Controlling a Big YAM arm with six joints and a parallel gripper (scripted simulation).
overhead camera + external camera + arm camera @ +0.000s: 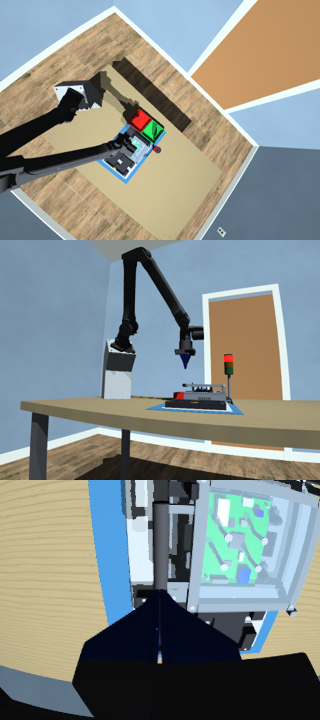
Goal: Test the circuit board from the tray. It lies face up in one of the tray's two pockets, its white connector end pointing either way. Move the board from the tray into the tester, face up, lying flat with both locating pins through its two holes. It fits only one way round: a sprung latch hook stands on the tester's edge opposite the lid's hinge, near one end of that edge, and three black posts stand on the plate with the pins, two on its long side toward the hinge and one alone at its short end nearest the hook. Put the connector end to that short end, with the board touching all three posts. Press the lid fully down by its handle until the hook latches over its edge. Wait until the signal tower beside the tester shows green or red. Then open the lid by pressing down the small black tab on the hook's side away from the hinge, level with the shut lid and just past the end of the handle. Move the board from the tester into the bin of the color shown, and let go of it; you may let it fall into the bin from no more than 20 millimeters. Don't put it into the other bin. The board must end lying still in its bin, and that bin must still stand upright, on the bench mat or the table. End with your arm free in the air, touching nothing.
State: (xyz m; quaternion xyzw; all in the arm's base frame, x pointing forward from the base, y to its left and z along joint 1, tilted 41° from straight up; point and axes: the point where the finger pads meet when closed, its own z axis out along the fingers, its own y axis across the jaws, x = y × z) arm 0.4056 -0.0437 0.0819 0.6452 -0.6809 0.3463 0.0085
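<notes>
Right now the black latch hook is 90 mm below my hand, 50 mm to the left of it and 30 mm ahead of it. The rest, counted from my hand: green circuit board 110 mm below, 80 mm ahead, 20 mm to the right; tester plate 110 mm below, 90 mm ahead, 10 mm to the right; tester lid 90 mm below, 90 mm ahead, 20 mm to the right.
</notes>
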